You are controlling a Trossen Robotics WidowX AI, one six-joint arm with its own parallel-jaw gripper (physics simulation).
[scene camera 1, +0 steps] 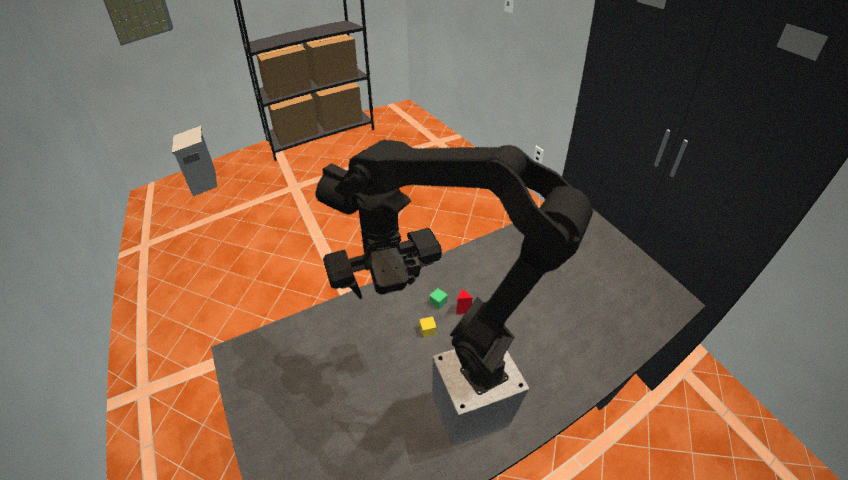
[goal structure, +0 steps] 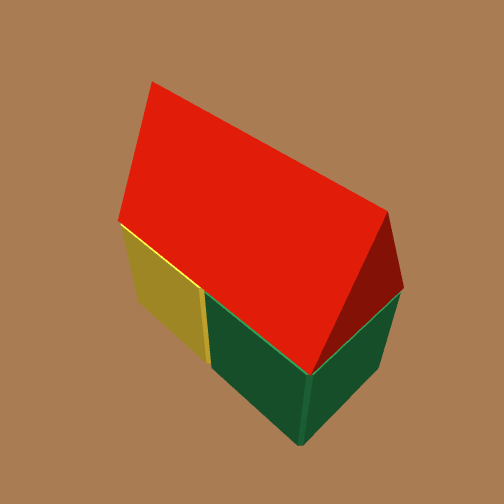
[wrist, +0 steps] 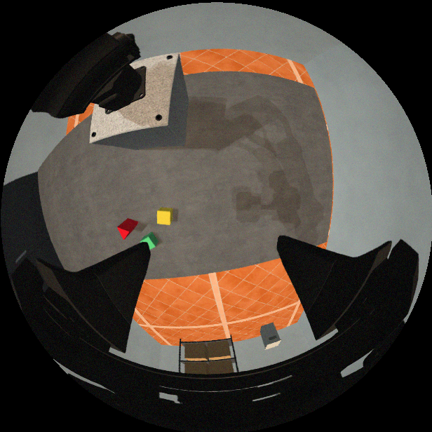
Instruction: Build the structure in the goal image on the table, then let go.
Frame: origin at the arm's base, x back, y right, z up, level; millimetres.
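Where they show: arm's base, origin of the base link: (scene camera 1: pixel 484 374).
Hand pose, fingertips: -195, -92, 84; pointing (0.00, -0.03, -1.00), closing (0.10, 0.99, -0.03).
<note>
Things, the pixels of their top centre, and the offset from my fingertips, as dx, dy, dz. Level surfaces: height alone.
- yellow cube, middle of its top: (scene camera 1: pixel 427 323) -50, +110, -247
- grey table, its level: dz -280
- green block, middle of its top: (scene camera 1: pixel 438 294) -114, +175, -247
- red wedge-shaped block, middle of its top: (scene camera 1: pixel 466 295) -56, +220, -214
A yellow cube (scene camera 1: pixel 427 326) (wrist: pixel 164 216) stands on the grey table (scene camera 1: pixel 606 309) (wrist: pixel 90 185). A green block (scene camera 1: pixel 438 297) (wrist: pixel 151 240) lies apart from it, farther from the arm's base; one fingertip covers part of it in the wrist view. A red wedge-shaped block (scene camera 1: pixel 464 303) (wrist: pixel 127 228) lies beside the green one with a small gap. None of the three blocks is stacked on another. My gripper (scene camera 1: pixel 385 289) (wrist: pixel 213 246) is open and empty, high above the table and off to the left of the blocks in the scene view.
The arm's base stands on a pale-topped block (scene camera 1: pixel 446 371) (wrist: pixel 142 122), close to the yellow cube. Beyond the table are a shelf rack (scene camera 1: pixel 260 98) with brown boxes, a grey bin (scene camera 1: pixel 199 169) (wrist: pixel 269 333) and a tall black cabinet (scene camera 1: pixel 630 89).
</note>
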